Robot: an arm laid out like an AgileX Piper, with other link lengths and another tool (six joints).
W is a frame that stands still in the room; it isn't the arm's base.
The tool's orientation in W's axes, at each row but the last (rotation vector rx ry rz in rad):
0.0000, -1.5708, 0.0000
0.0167, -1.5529, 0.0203
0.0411, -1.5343, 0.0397
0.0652, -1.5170, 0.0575
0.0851, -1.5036, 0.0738
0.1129, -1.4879, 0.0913
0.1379, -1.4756, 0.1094
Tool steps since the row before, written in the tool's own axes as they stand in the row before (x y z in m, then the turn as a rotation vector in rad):
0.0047, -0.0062, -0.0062, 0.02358, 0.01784, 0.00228
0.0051, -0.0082, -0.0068, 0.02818, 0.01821, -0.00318
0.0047, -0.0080, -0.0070, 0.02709, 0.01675, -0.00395
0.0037, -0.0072, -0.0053, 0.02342, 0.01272, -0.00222
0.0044, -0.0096, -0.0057, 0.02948, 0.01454, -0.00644
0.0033, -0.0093, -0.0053, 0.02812, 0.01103, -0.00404
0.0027, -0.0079, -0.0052, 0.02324, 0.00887, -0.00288
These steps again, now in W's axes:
0.0062, -0.0062, 0.0047, -0.00228, 0.01784, 0.02358
0.0071, -0.0080, 0.0050, 0.00325, 0.01835, 0.02808
0.0076, -0.0076, 0.0044, 0.00406, 0.01693, 0.02696
0.0060, -0.0068, 0.0034, 0.00245, 0.01279, 0.02336
0.0069, -0.0090, 0.0039, 0.00686, 0.01501, 0.02915
0.0067, -0.0086, 0.0027, 0.00483, 0.01122, 0.02792
0.0066, -0.0070, 0.0020, 0.00358, 0.00896, 0.02311

